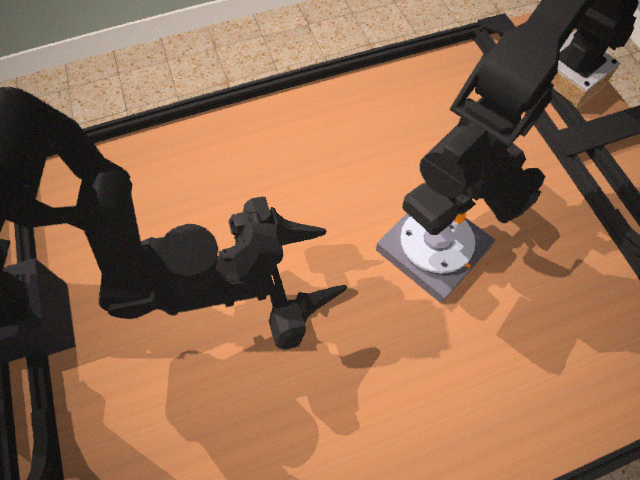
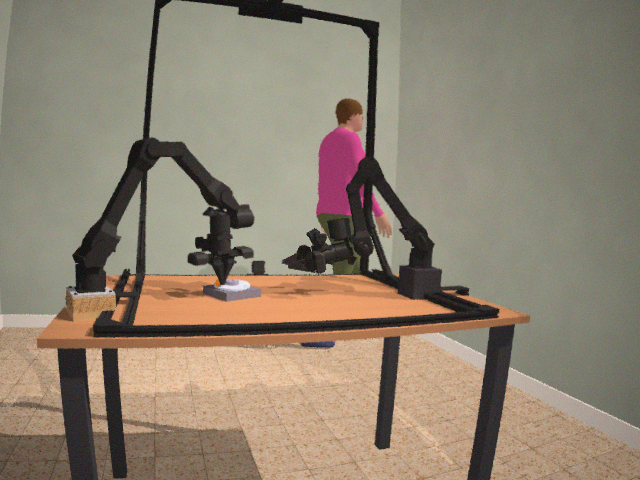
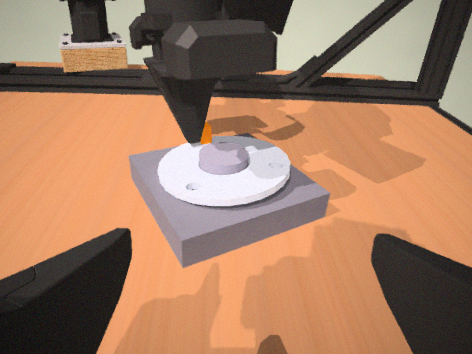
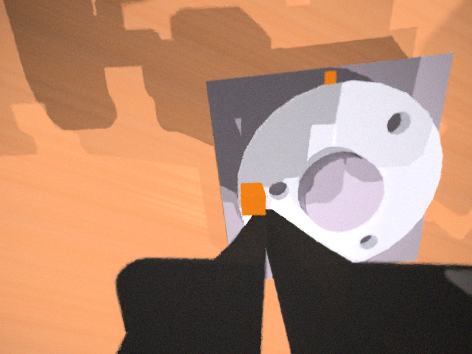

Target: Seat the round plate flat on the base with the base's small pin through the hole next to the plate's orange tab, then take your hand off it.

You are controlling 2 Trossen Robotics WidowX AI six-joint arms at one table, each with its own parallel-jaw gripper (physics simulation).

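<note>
The white round plate (image 1: 413, 253) (image 2: 242, 285) (image 3: 225, 192) (image 4: 415, 190) lies on the grey square base (image 1: 388, 246) (image 3: 250, 220) (image 4: 222, 110), around its central boss (image 3: 223, 157) (image 4: 345, 192). Whether it is fully flat is unclear. The plate's orange tab (image 1: 460, 219) (image 3: 206, 134) (image 4: 253, 199) stands beside a hole (image 4: 278, 189). A small orange mark (image 1: 468, 265) (image 4: 330, 77) shows at the rim elsewhere, away from the tab. The pin cannot be made out. My right gripper (image 2: 222, 283) (image 3: 193, 141) (image 4: 264, 217) is shut and empty, tips right beside the tab. My left gripper (image 1: 335, 259) (image 3: 253, 244) is open and empty, away from the base.
A black frame rail (image 1: 258, 82) (image 2: 289, 325) runs along the table's edge. The right arm stands on a wooden block (image 2: 90, 305) (image 3: 95, 59). A person in a pink top (image 2: 338, 170) stands behind the table.
</note>
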